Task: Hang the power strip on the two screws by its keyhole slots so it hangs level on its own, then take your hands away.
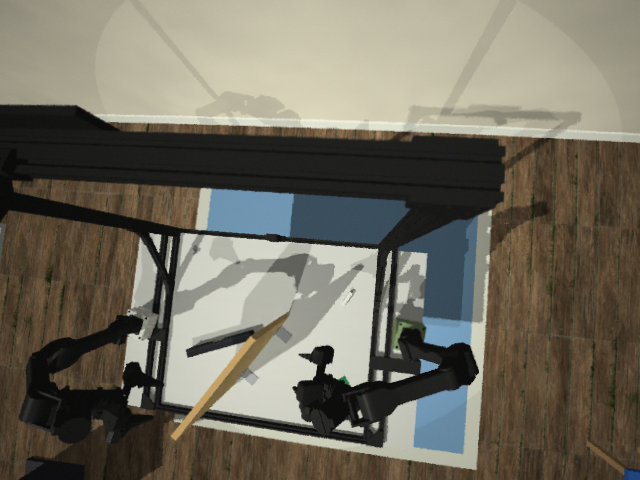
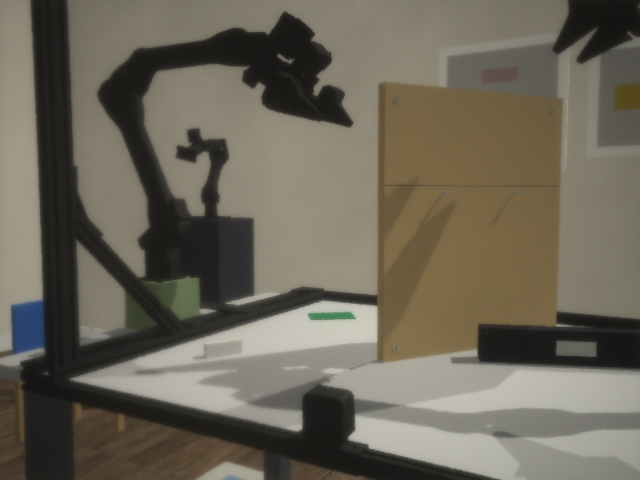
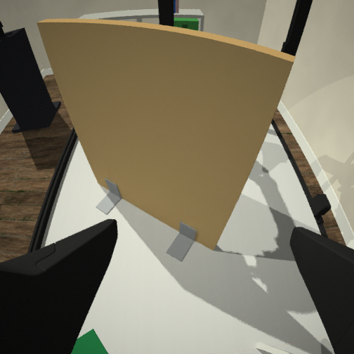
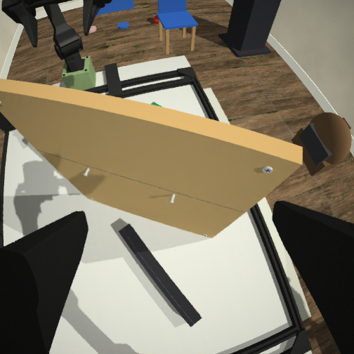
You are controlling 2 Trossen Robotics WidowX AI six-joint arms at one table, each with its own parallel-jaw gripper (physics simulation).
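Pixels of known places: left gripper, fingertip midpoint: (image 1: 296, 370) (image 2: 337, 122); right gripper, fingertip midpoint: (image 1: 158, 400) (image 2: 567, 57); left arm's base at its link origin: (image 1: 410, 338) (image 2: 162, 278); right arm's base at its link origin: (image 1: 134, 324).
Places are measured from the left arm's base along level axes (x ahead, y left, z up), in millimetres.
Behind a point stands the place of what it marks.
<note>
The black power strip (image 1: 219, 343) {y 181, x 707, z -42 mm} (image 2: 516, 343) {y 136, x 643, z -63 mm} (image 4: 160, 275) lies on the table in front of the upright wooden board (image 1: 232, 374) {y 173, x 540, z 233 mm} (image 2: 470, 258) {y 167, x 557, z 58 mm} (image 3: 165, 115) (image 4: 150, 145), on its screw side. Its keyhole slots cannot be made out. Two screws stick out below the board's dark line, one screw (image 2: 445, 192) {y 108, x 539, z 165 mm} (image 4: 86, 172) beside the other screw (image 2: 515, 192) {y 240, x 604, z 165 mm} (image 4: 172, 198). My left gripper (image 2: 336, 122) {y 99, x 343, z 286 mm} (image 3: 206, 233) is open and empty, raised on the board's back side. My right gripper (image 1: 156, 400) {y 231, x 681, z 371 mm} (image 2: 567, 55) {y 231, x 681, z 371 mm} (image 4: 181, 216) is open and empty, high on the screw side, above the strip.
Two grey brackets, one bracket (image 3: 181, 242) beside the other bracket (image 3: 109, 198), stand at the board's back foot. A green flat piece (image 2: 331, 315) {y 266, x 216, z -91 mm} (image 3: 91, 344) and a small white block (image 2: 223, 348) {y -89, x 252, z -81 mm} (image 1: 348, 296) {y -96, x 242, z -71 mm} lie on the table. A black frame (image 2: 54, 206) {y -307, x 155, z 146 mm} rises at the table's edge.
</note>
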